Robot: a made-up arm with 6 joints. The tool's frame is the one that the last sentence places.
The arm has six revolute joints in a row. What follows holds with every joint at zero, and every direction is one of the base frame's. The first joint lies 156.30 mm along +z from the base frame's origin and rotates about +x. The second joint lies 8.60 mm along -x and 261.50 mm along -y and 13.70 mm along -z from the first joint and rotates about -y. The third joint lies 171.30 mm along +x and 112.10 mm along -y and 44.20 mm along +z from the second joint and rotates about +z. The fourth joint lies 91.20 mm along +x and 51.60 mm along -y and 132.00 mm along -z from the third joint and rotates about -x. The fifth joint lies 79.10 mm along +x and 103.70 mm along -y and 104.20 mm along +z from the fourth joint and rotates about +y. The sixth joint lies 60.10 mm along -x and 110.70 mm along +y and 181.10 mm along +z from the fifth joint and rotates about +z. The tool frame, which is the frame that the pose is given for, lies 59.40 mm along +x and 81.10 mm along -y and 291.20 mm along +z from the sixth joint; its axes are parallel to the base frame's.
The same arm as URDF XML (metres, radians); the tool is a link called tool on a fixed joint. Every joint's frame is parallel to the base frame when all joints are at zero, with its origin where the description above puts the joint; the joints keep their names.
<robot name="arm">
  <joint name="tool_joint" type="fixed">
    <parent link="link6"/>
    <child link="tool"/>
    <origin xyz="0.0594 -0.0811 0.2912"/>
  </joint>
  <joint name="joint 6" type="continuous">
    <parent link="link5"/>
    <child link="link6"/>
    <origin xyz="-0.0601 0.1107 0.1811"/>
    <axis xyz="0 0 1"/>
  </joint>
  <joint name="joint 5" type="continuous">
    <parent link="link4"/>
    <child link="link5"/>
    <origin xyz="0.0791 -0.1037 0.1042"/>
    <axis xyz="0 1 0"/>
  </joint>
  <joint name="joint 4" type="continuous">
    <parent link="link3"/>
    <child link="link4"/>
    <origin xyz="0.0912 -0.0516 -0.1320"/>
    <axis xyz="-1 0 0"/>
  </joint>
  <joint name="joint 3" type="continuous">
    <parent link="link2"/>
    <child link="link3"/>
    <origin xyz="0.1713 -0.1121 0.0442"/>
    <axis xyz="0 0 1"/>
  </joint>
  <joint name="joint 2" type="continuous">
    <parent link="link1"/>
    <child link="link2"/>
    <origin xyz="-0.0086 -0.2615 -0.0137"/>
    <axis xyz="0 -1 0"/>
  </joint>
  <joint name="joint 1" type="continuous">
    <parent link="base"/>
    <child link="link1"/>
    <origin xyz="0.0000 0.0000 0.1563"/>
    <axis xyz="1 0 0"/>
  </joint>
  <link name="base"/>
  <link name="link1"/>
  <link name="link2"/>
  <link name="link3"/>
  <link name="link4"/>
  <link name="link5"/>
  <link name="link6"/>
  <link name="tool"/>
</robot>

